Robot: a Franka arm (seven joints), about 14 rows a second.
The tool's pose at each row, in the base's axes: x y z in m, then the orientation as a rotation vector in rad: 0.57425 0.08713 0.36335 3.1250 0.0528 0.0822; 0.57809 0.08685 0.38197 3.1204 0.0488 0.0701; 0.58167 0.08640 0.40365 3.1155 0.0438 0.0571; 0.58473 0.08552 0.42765 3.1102 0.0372 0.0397; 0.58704 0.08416 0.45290 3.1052 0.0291 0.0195; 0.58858 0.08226 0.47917 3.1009 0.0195 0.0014; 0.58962 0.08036 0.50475 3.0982 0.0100 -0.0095; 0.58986 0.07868 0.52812 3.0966 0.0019 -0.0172; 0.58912 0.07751 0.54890 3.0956 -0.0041 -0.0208; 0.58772 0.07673 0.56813 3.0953 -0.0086 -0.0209; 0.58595 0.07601 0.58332 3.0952 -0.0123 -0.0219; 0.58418 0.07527 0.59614 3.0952 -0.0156 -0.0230
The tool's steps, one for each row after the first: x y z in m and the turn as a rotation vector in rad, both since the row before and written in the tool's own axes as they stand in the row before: 0.00480 0.00070 -0.01839 -0.0049 -0.0078 0.0023; 0.00453 0.00101 -0.02148 -0.0052 -0.0084 0.0030; 0.00390 0.00158 -0.02384 -0.0056 -0.0113 0.0039; 0.00291 0.00220 -0.02513 -0.0052 -0.0131 0.0049; 0.00182 0.00288 -0.02616 -0.0044 -0.0118 0.0059; 0.00103 0.00295 -0.02548 -0.0027 -0.0072 0.0060; 0.00008 0.00269 -0.02328 -0.0016 -0.0051 0.0051; -0.00097 0.00210 -0.02070 -0.0010 -0.0024 0.0038; -0.00165 0.00167 -0.01915 -0.0003 -0.0001 0.0029; -0.00197 0.00143 -0.01512 -0.0001 -0.0007 0.0024; -0.00194 0.00135 -0.01275 0.0000 -0.0008 0.0021
